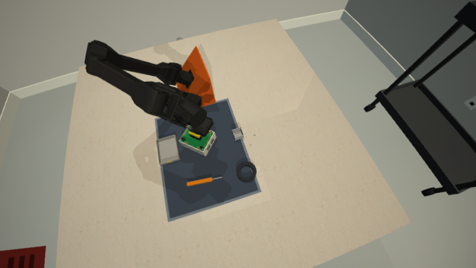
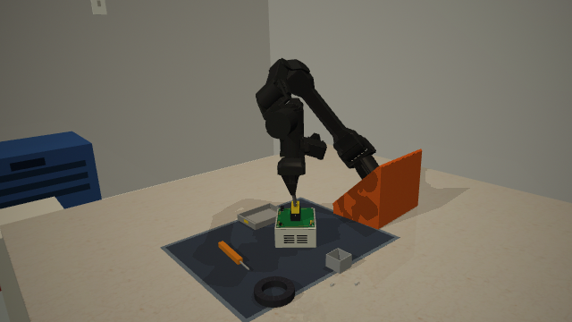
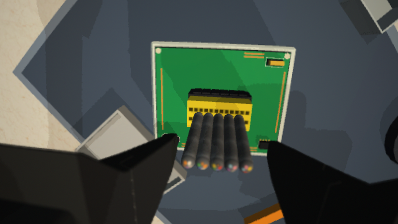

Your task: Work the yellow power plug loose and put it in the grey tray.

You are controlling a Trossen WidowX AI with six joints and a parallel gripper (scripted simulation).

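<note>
The yellow power plug is 40 mm below my gripper tip. From my gripper tip the other things lie so: dark mat (120 mm below, 50 mm ahead).
</note>
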